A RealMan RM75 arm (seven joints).
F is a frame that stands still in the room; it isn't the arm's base.
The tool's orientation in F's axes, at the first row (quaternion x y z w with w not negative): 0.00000, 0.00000, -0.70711, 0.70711
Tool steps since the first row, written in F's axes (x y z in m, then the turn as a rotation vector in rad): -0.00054, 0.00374, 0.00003, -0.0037, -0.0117, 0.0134; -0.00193, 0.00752, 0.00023, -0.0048, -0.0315, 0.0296; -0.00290, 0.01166, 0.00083, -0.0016, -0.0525, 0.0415; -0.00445, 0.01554, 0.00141, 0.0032, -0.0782, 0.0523
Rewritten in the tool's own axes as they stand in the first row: -0.00374, -0.00054, 0.00003, 0.0117, -0.0037, 0.0134; -0.00752, -0.00193, 0.00023, 0.0315, -0.0048, 0.0296; -0.01166, -0.00290, 0.00083, 0.0525, -0.0016, 0.0415; -0.01554, -0.00445, 0.00141, 0.0782, 0.0032, 0.0523
